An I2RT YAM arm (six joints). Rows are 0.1 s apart.
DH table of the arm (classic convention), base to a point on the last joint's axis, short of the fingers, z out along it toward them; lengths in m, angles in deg. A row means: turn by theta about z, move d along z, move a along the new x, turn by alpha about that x. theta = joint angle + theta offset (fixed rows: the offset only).
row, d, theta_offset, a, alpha
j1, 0.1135, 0, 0.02, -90
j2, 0, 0, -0.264, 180
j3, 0, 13.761, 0.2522, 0
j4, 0, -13.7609, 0.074, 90
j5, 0, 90, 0, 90
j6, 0.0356, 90, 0, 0
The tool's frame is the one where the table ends.
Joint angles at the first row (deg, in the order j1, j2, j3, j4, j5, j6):
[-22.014 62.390 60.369 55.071 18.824 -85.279]
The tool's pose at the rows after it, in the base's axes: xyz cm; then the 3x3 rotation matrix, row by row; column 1 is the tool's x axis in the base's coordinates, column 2 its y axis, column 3 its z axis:
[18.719 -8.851 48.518], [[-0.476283 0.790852 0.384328], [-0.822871 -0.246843 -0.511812], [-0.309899 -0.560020 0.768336]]
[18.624 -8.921 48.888], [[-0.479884 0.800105 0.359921], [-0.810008 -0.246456 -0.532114], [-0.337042 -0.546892 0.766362]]
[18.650 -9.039 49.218], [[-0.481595 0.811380 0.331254], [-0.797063 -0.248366 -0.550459], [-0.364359 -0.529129 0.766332]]
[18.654 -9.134 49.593], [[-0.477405 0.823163 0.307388], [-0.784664 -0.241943 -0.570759], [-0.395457 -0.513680 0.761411]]
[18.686 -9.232 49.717], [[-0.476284 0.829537 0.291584], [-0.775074 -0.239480 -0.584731], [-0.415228 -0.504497 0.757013]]
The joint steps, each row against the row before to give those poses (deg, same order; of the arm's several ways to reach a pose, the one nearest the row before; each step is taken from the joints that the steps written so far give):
[-0.039 -0.132 -0.335 1.637 0.449 -0.580]
[-0.003 0.291 0.905 0.063 1.705 0.283]
[-0.002 0.661 0.936 0.726 1.713 0.210]
[0.037 0.511 1.081 0.030 1.757 0.683]
[-0.035 0.353 0.457 0.230 1.175 0.383]

